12 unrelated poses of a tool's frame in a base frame.
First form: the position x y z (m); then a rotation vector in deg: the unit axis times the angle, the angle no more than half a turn.
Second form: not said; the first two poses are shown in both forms.
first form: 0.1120 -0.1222 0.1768 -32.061 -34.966 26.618
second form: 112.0 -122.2 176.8 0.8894 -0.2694 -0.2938 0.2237
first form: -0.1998 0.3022 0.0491 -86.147 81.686 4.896
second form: -199.8 302.2 49.1 0.5089 -0.6241 0.5918 0.0355
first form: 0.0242 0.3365 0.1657 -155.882 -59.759 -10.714
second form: 24.2 336.5 165.7 0.1107 -0.9261 -0.3550 -0.0637
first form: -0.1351 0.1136 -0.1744 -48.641 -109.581 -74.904
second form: -135.1 113.6 -174.4 0.3308 -0.3247 -0.7315 -0.5000
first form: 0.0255 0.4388 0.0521 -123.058 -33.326 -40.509
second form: 25.5 438.8 52.1 0.3926 -0.8461 -0.2291 -0.2785
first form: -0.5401 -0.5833 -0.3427 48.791 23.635 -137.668
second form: -540.1 -583.3 -342.7 0.2760 0.3170 0.1535 -0.8943
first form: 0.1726 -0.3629 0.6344 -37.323 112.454 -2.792
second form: 172.6 -362.9 634.4 0.5112 -0.2707 0.8155 -0.0202
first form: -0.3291 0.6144 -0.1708 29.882 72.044 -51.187
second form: -329.1 614.4 -170.8 0.6865 0.2329 0.5615 -0.3990
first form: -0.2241 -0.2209 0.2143 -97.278 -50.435 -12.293
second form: -224.1 -220.9 214.3 0.5717 -0.7238 -0.3753 -0.0915
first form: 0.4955 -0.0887 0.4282 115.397 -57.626 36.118
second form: 495.5 -88.7 428.2 0.3912 0.7929 -0.3959 0.2482
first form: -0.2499 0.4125 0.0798 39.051 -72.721 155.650
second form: -249.9 412.5 79.8 0.0333 0.2215 -0.4125 0.8830
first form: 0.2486 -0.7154 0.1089 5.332 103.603 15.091
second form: 248.6 -715.4 108.9 0.6099 0.0403 0.7832 0.1141
